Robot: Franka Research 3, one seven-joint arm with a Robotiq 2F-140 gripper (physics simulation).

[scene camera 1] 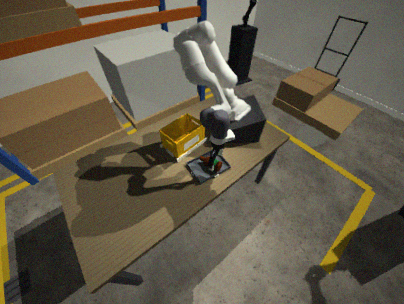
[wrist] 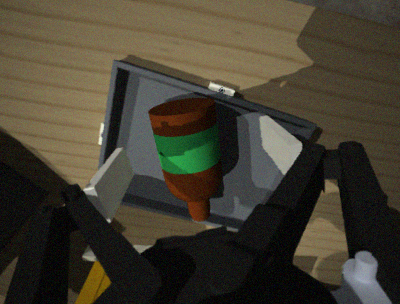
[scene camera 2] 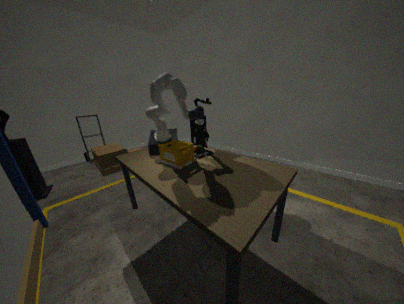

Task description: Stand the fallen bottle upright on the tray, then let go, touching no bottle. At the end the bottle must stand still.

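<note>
The fallen bottle [wrist: 190, 150] [scene camera 1: 218, 166], brown-orange with a green band, lies on its side in the grey tray [wrist: 139, 125] [scene camera 1: 200, 176]. In the wrist view its wide base points to the top and its narrow neck to the bottom, near the tray's lower wall. My gripper [wrist: 193, 146] is open, with one pale fingertip left of the bottle and the other to its right, both apart from it. The left gap looks smaller at the neck's height than the right one. In scene camera 2 the gripper [scene camera 2: 201, 144] hangs over the tray area; the bottle is small and partly hidden there.
A yellow crate [scene camera 1: 182, 136] [scene camera 2: 176, 153] stands on the wooden table [scene camera 1: 120, 200] [scene camera 2: 250, 180] beside the tray. The arm's black base block [scene camera 1: 254, 122] is behind. The tray's raised walls surround the bottle. Large cardboard boxes and a rack stand beyond the table.
</note>
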